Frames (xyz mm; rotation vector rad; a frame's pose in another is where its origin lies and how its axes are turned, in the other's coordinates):
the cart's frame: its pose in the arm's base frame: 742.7 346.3 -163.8 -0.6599 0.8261 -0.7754
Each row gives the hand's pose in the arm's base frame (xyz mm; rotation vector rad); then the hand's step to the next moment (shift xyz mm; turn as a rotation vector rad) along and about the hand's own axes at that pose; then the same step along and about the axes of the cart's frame.
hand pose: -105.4 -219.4 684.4 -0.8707 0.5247 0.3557
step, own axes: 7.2 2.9 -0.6 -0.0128 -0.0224 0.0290
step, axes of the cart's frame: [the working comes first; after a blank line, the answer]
step, axes of the arm's base frame: 4.3 1.9 -6.2 0.0091 0.0086 0.0367

2.8 7.2 0.7 -0.0172 -0.0203 0.0283
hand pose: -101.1 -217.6 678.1 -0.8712 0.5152 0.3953
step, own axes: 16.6 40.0 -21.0 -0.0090 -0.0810 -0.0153
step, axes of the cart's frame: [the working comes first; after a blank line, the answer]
step, axes of the arm's base frame: -13.1 8.6 -45.5 0.0312 -0.0608 0.0470

4.9 35.1 -32.6 0.0447 -0.0589 0.0375
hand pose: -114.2 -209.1 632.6 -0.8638 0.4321 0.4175
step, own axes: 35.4 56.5 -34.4 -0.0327 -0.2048 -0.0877
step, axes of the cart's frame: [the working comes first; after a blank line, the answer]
step, axes of the arm's base frame: -6.1 11.6 -73.9 0.0612 -0.1944 0.0958

16.5 60.8 -40.8 0.1470 -0.1598 0.0596
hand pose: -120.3 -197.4 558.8 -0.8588 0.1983 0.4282
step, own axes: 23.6 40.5 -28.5 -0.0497 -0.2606 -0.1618
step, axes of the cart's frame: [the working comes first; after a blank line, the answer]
step, axes of the arm's base frame: 3.3 8.1 -54.1 0.0707 -0.2881 0.0924

15.9 47.0 -23.5 0.2282 -0.2058 0.0461
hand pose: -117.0 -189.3 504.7 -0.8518 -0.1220 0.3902
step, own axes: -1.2 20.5 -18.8 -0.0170 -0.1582 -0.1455
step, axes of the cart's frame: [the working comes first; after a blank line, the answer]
step, axes of the arm's base frame: -2.1 -1.6 -27.7 0.0673 -0.2034 0.0244

11.1 19.5 -16.4 0.1847 -0.1082 0.0259
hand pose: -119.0 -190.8 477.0 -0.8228 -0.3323 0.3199
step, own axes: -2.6 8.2 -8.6 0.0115 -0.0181 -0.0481
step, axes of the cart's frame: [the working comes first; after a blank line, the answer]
step, axes of the arm's base frame: -0.1 -1.5 -12.1 0.0326 -0.0385 -0.0150

5.8 8.4 -6.6 0.0514 0.0011 0.0113
